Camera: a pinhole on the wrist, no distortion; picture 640 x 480 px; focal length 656.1 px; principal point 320.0 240.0 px. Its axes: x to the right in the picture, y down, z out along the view. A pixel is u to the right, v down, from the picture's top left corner.
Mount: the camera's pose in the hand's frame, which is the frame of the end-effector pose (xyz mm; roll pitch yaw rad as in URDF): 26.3 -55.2 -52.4 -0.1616 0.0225 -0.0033
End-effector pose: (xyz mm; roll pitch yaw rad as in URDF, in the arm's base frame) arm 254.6 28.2 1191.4 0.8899 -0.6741 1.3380
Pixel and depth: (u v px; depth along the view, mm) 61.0 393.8 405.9
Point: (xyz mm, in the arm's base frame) 380.3 -289.7 1342.5
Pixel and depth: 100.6 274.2 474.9
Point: 475.9 -312.9 1347.9
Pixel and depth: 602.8 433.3 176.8
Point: 330.6 38.3 1327.7
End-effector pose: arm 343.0 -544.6 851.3 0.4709 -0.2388 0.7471
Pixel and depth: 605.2 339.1 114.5
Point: 421.4 -531.2 910.2
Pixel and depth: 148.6 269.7 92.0
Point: 376.8 -581.0 869.5
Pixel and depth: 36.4 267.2 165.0
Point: 345.5 -637.2 928.0
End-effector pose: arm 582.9 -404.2 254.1 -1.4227 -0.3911 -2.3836
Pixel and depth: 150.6 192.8 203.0
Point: 712.8 -480.0 300.2
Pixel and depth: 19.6 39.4 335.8
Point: 896.3 -493.9 342.5
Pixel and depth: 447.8 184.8 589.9
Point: 866.4 -862.5 394.9
